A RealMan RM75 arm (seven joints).
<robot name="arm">
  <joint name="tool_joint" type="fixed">
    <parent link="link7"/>
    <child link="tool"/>
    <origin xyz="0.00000 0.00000 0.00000" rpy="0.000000 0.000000 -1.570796"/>
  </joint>
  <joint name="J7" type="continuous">
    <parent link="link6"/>
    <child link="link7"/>
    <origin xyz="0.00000 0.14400 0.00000" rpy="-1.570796 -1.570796 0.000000"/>
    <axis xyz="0 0 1"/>
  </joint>
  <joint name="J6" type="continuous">
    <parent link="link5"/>
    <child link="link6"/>
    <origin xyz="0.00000 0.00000 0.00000" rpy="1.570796 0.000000 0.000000"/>
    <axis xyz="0 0 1"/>
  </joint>
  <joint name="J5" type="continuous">
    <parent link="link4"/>
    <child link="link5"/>
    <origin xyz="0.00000 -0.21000 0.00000" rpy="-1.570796 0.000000 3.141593"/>
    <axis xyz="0 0 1"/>
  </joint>
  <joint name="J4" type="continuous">
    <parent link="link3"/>
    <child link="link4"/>
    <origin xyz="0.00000 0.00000 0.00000" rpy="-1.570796 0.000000 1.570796"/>
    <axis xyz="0 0 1"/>
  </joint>
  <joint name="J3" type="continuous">
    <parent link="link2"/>
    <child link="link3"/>
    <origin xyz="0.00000 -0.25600 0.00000" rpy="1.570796 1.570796 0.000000"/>
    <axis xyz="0 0 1"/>
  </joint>
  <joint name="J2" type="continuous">
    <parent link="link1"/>
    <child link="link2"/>
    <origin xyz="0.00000 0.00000 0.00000" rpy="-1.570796 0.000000 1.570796"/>
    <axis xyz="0 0 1"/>
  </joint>
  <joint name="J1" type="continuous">
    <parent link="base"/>
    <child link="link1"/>
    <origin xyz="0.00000 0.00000 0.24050" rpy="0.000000 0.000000 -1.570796"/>
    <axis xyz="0 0 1"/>
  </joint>
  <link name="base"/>
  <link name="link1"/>
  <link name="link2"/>
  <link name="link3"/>
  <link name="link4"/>
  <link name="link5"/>
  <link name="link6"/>
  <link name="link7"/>
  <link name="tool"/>
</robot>
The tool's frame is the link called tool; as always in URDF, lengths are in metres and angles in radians. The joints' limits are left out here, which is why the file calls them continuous.
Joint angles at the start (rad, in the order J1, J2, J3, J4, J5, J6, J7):
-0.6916 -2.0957 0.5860 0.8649 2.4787 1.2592 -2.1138
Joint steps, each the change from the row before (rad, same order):
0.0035 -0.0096 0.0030 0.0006 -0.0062 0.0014 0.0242
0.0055 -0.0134 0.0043 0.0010 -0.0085 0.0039 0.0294
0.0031 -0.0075 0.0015 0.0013 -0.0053 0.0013 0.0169
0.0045 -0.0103 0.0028 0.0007 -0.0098 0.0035 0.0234
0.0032 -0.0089 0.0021 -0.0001 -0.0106 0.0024 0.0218
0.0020 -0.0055 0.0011 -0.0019 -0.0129 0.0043 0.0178
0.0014 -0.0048 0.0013 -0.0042 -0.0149 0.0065 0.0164
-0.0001 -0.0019 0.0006 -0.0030 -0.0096 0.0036 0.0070
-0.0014 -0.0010 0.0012 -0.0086 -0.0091 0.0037 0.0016
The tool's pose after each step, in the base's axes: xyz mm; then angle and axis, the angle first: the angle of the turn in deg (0 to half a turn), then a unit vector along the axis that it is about. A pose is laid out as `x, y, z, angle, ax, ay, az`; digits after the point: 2 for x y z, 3 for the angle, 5 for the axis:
-267.36, 400.29, 32.31, 150.351, -0.88289, -0.46036, -0.09255
-265.59, 397.14, 25.80, 151.164, -0.88846, -0.44934, -0.09344
-264.57, 395.57, 22.54, 151.506, -0.89148, -0.44308, -0.09461
-262.83, 393.16, 17.71, 152.135, -0.89542, -0.43447, -0.09730
-260.87, 391.35, 13.55, 152.655, -0.89894, -0.42632, -0.10082
-258.85, 390.04, 10.60, 153.187, -0.90143, -0.41980, -0.10581
-256.48, 388.58, 7.37, 153.921, -0.90337, -0.41400, -0.11189
-254.86, 388.10, 5.84, 154.330, -0.90399, -0.41147, -0.11619
-253.33, 387.40, 3.34, 155.017, -0.90317, -0.41201, -0.12052

